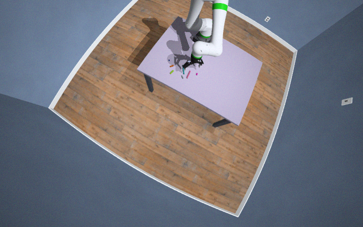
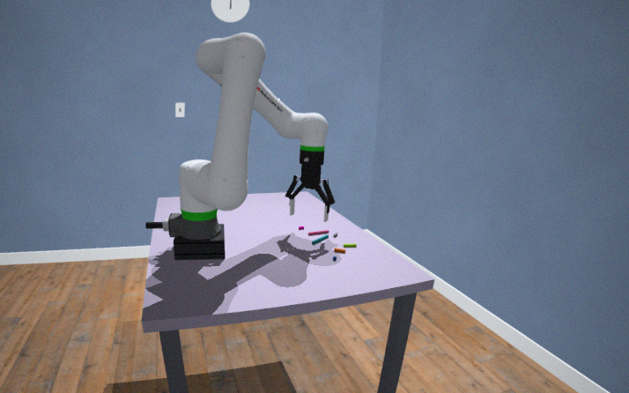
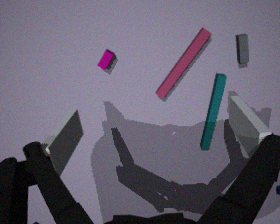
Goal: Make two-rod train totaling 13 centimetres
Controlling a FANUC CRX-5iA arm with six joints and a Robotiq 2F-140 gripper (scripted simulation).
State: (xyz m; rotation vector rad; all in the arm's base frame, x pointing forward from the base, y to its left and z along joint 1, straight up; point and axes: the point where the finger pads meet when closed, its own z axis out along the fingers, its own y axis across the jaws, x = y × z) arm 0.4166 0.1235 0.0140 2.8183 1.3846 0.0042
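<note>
My hand is 70 mm short of the orange rod, 190 mm to the left of it and 70 mm above it. From my hand the other things lie so: pink rod (50 mm ahead, 70 mm below); then magenta rod (10 mm behind, 70 mm to the left, 70 mm below); then turquoise rod (30 mm ahead, 70 mm to the right, 70 mm below).
</note>
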